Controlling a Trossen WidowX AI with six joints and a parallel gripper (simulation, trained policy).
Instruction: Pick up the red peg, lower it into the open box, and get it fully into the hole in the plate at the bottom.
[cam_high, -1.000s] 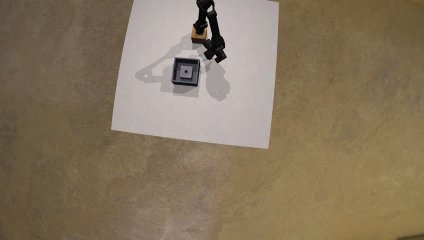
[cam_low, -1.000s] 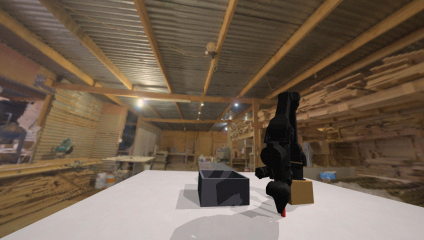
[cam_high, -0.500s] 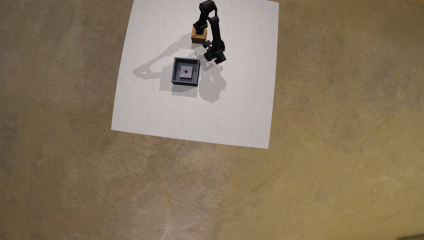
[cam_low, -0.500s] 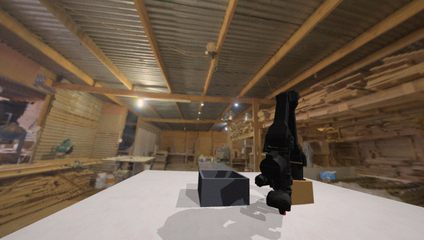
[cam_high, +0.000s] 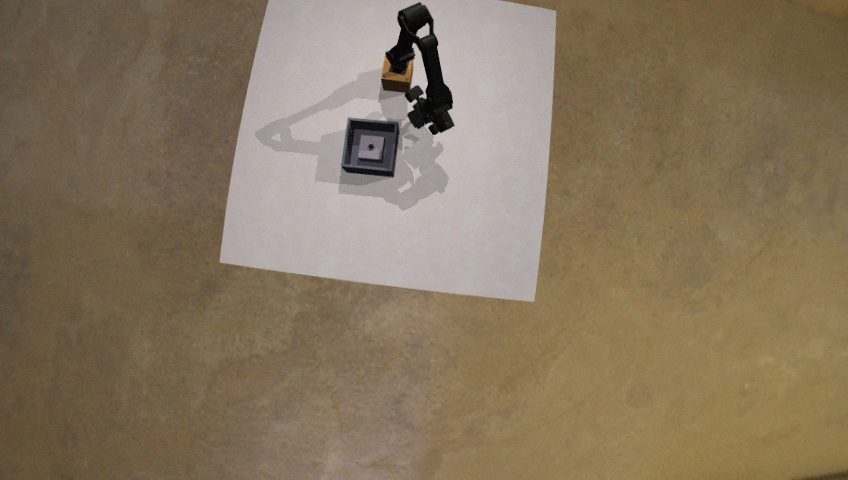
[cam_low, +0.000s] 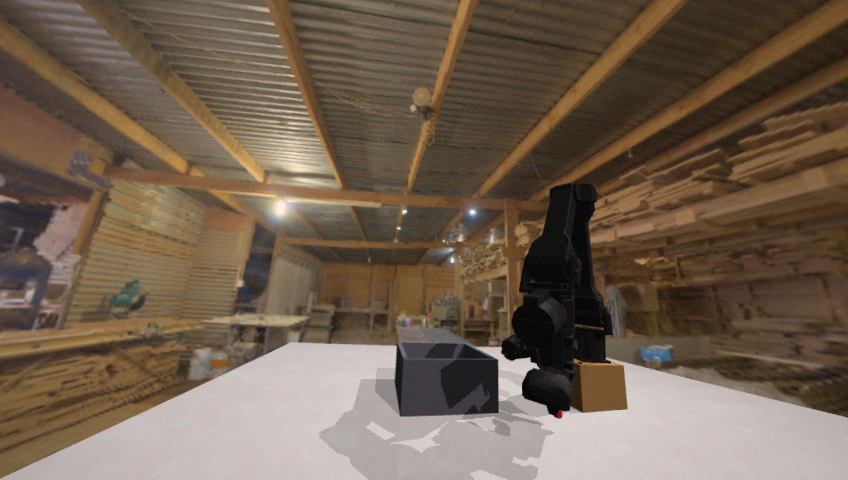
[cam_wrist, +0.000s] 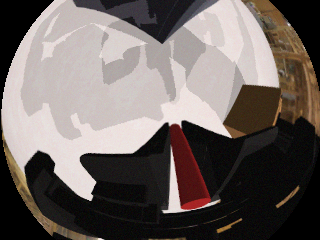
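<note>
Right now the grey plate is 180 mm ahead of my gripper tip, 140 mm to the right of it and 20 mm above it. The rest, counted from my gripper tip: dark grey box 180 mm ahead, 140 mm to the right; red peg 30 mm above, 10 mm to the left.
</note>
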